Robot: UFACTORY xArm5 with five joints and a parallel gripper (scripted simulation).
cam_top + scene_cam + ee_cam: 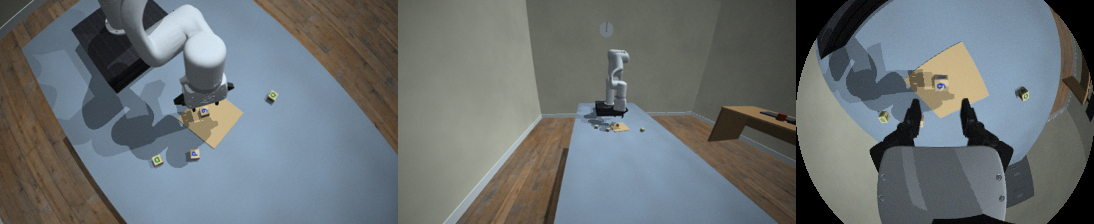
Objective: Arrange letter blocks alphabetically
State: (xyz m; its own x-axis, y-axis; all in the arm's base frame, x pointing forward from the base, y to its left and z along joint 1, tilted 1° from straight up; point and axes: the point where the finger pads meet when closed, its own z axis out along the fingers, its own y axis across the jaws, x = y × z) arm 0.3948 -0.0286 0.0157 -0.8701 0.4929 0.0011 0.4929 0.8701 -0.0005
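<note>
Now: hand 11 cm above the tan mat, 2 cm short of it and 1 cm to the right of it. From my hand the other things lie so: block 20 cm to the right, 9 cm below.
</note>
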